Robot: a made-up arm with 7 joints.
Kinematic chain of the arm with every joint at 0, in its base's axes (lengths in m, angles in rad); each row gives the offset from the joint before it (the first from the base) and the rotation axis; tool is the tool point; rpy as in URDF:
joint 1: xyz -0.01 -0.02 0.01 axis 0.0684 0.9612 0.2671
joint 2: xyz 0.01 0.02 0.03 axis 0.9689 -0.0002 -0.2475
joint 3: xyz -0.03 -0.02 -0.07 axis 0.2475 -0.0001 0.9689
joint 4: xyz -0.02 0 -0.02 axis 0.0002 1 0
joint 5: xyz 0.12 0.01 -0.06 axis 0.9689 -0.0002 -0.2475
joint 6: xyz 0.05 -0.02 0.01 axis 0.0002 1 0
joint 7: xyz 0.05 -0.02 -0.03 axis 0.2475 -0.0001 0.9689
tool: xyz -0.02 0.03 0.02 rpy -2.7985 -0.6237 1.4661
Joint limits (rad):
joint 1: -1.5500..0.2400
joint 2: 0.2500..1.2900
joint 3: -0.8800..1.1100
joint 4: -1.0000..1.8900
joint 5: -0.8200..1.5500
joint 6: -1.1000..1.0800
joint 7: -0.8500..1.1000
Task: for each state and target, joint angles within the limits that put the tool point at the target. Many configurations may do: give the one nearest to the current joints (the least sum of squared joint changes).
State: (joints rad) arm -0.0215 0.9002 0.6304 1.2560 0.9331 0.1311 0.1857
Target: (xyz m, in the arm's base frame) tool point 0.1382 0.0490 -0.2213
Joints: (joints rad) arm -0.7536 0.3035 0.5831 1.2994 0.9682 0.0318 0.0163
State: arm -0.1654 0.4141 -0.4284 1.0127 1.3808 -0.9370 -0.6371
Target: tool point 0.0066 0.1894 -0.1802
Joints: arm 0.0157 1.0652 -0.2832 0.9362 1.2566 -1.1000 -0.3801
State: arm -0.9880 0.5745 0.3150 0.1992 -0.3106 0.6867 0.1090
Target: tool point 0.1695 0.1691 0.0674
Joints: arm -1.0272 0.9464 0.5182 0.5083 -0.2980 0.6261 -0.0860
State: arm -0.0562 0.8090 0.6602 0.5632 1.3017 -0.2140 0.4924
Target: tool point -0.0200 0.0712 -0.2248
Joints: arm 0.2400 0.2500 0.4375 0.6639 1.0944 -0.3940 0.5833
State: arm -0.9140 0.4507 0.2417 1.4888 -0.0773 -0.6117 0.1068
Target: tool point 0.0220 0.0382 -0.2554
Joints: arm -0.4993 0.2500 0.2370 1.6938 -0.0596 -0.6964 0.2613
